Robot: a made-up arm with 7 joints.
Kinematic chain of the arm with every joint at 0, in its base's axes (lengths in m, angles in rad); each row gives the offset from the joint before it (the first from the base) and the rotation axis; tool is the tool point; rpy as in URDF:
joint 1: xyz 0 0 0.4 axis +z
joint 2: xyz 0 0 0 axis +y
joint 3: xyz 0 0 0.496 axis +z
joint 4: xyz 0.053 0 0 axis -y
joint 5: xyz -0.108 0 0.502 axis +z
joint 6: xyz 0 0 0 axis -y
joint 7: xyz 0.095 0 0 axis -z
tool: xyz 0 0 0 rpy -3.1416 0 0
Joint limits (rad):
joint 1: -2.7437..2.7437
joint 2: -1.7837..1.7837
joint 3: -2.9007..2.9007
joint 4: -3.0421..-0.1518
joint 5: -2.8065..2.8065
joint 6: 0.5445..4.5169
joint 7: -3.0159..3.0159
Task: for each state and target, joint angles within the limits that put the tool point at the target. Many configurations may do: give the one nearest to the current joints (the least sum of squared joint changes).
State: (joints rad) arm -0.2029 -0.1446 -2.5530 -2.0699 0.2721 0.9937 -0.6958
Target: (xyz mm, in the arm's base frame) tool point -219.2 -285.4 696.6
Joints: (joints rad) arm 0.1023 0.6261 -2.5690 -2.4246 0.2494 0.7509 -0.6958
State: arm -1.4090 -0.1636 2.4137 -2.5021 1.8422 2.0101 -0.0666
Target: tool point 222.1 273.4 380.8
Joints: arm -1.4056 -0.0056 2.4161 -2.7784 1.8711 2.0616 -0.0666
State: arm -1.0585 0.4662 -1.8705 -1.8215 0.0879 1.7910 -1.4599
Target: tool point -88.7 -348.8 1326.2
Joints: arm -0.7226 0.7036 -2.5411 -1.2522 0.1197 1.8934 -1.4599
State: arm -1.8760 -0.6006 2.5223 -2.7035 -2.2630 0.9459 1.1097
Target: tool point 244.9 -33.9 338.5
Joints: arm -1.8158 -0.4668 2.0807 -3.0421 -1.8817 0.5901 1.1097
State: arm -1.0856 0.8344 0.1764 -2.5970 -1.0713 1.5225 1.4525
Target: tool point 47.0 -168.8 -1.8
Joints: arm -1.1851 1.2254 -0.0313 -2.6277 -1.0738 1.4958 1.4525
